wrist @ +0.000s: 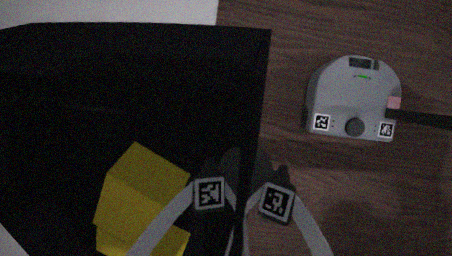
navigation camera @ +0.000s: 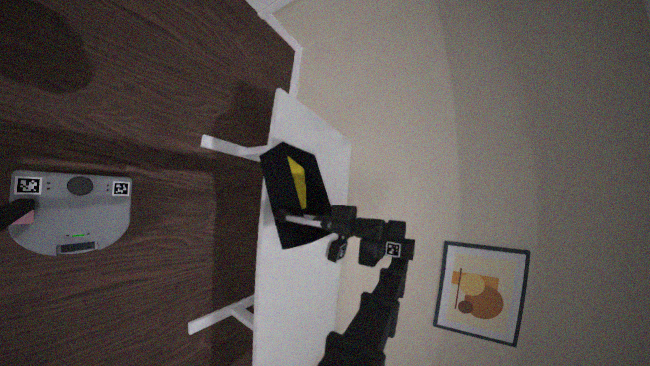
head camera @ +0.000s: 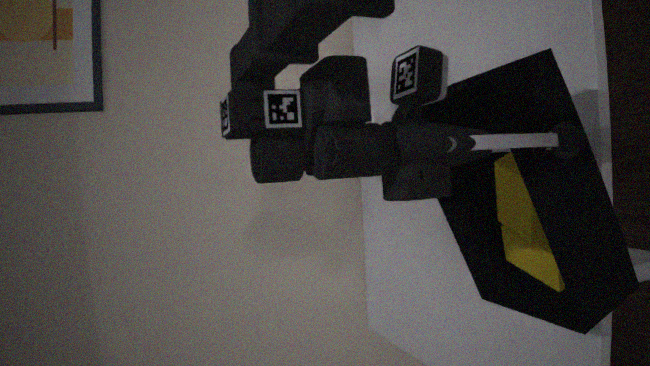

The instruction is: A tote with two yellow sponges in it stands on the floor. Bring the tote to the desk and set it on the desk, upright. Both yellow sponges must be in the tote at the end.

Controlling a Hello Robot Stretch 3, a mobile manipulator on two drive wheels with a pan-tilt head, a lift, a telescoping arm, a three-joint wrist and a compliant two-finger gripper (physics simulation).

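Frame: origin at the robot's base, x ahead, y up, z right, level; metres.
Seen in the pictures: gripper, fingertip midpoint: (navigation camera: 278,214) (head camera: 571,141); robot's base, origin of the base link: (navigation camera: 81,184).
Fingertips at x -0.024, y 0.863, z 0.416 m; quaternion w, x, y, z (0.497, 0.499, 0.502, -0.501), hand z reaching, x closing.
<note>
Offsets run from my fingertips to a thing's middle. Level surfaces: height alone.
The black tote {dx +0.056, dy +0.005, dz +0.094 m} (head camera: 575,200) (navigation camera: 274,185) (wrist: 125,75) is upright over the white desk {dy -0.143 m} (head camera: 415,290) (navigation camera: 300,300) (wrist: 125,10), near its front edge. One corner reaches past that edge in the head view. I cannot tell whether its base touches the desk top. Yellow sponges {dx +0.060, dy -0.024, dz +0.102 m} (head camera: 517,200) (navigation camera: 299,181) (wrist: 125,200) lie inside the tote, pressed together; the tote's walls hide part of them, and their border is hard to make out. My gripper (head camera: 565,141) (navigation camera: 282,218) (wrist: 244,166) is shut on the tote's wall, one finger inside and one outside.
A beige wall (head camera: 225,260) (navigation camera: 400,125) stands behind the desk, with a framed picture (head camera: 50,50) (navigation camera: 482,300) on it. White desk legs (navigation camera: 225,145) (navigation camera: 212,319) stand below the desk top. My grey base (navigation camera: 70,215) (wrist: 350,92) is on the dark wood floor {dy -0.863 m} (navigation camera: 165,260) (wrist: 300,30).
</note>
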